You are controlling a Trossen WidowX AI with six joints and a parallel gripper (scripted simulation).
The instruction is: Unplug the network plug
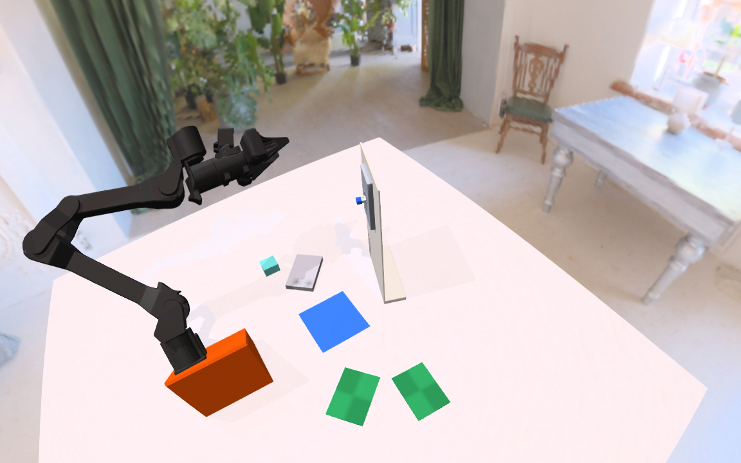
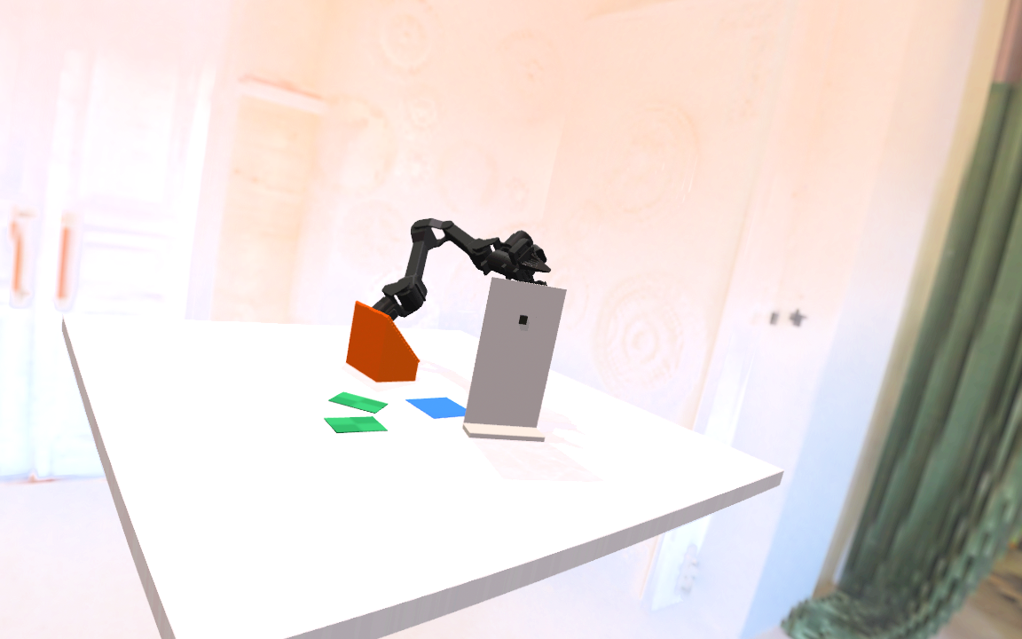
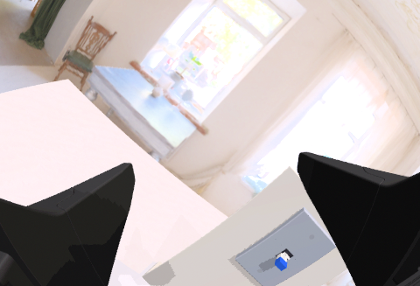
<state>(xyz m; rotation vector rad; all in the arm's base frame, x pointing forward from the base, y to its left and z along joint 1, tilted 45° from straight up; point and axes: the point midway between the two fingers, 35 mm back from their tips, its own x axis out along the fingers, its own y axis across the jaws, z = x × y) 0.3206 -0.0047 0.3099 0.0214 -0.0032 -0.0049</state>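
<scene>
The network plug lies 180 mm to the right of my gripper tip, 70 mm below it and 70 mm ahead of it. Round my gripper tip: upright panel 190 mm to the right, 170 mm below, 90 mm ahead; then grey slab 310 mm below, 60 mm to the right, 50 mm behind; then thin pale tab 190 mm to the right, 70 mm below, 70 mm ahead.
</scene>
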